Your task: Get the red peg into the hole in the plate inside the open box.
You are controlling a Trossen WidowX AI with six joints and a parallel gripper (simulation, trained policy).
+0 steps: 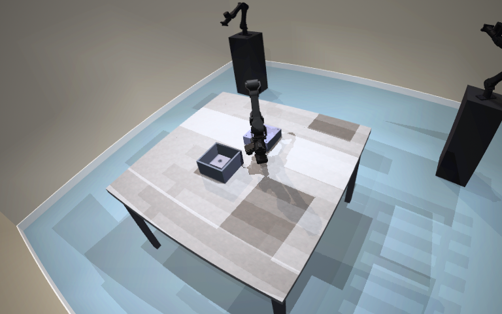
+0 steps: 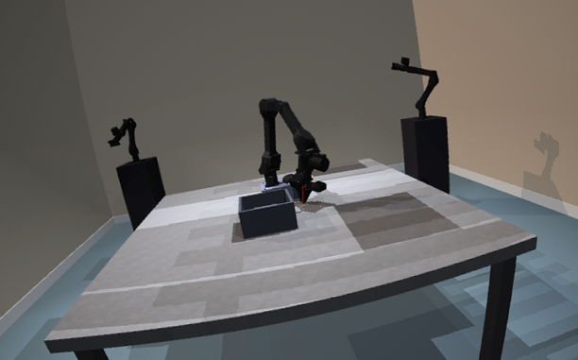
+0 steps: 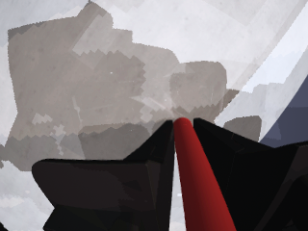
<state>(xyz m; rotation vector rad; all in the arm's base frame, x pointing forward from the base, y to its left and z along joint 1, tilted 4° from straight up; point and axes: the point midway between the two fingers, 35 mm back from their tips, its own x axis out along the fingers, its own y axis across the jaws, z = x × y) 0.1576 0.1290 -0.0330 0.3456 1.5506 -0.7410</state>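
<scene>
Now: the light plate 18 cm ahead of my gripper tip, 14 cm to the right of it and 4 cm above it. The rest, counted from my gripper tip: red peg (3 cm above, 1 cm to the left); then dark blue box (18 cm ahead, 14 cm to the right, 2 cm above).
</scene>
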